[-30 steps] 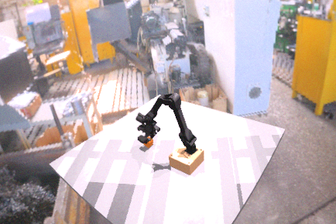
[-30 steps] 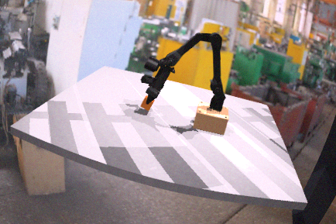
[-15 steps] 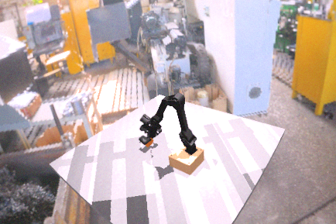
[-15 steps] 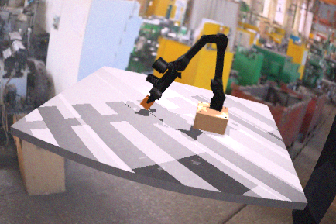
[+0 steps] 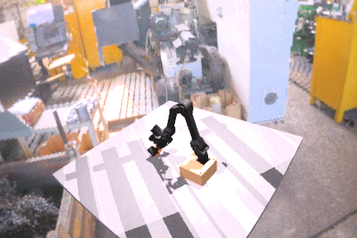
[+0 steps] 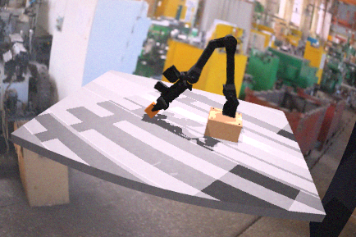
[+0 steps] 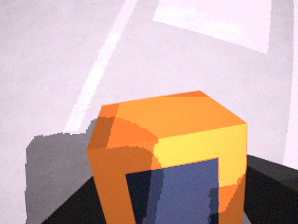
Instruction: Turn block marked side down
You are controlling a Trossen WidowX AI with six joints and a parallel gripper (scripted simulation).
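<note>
My gripper tip is now 10 mm below the orange block.
</note>
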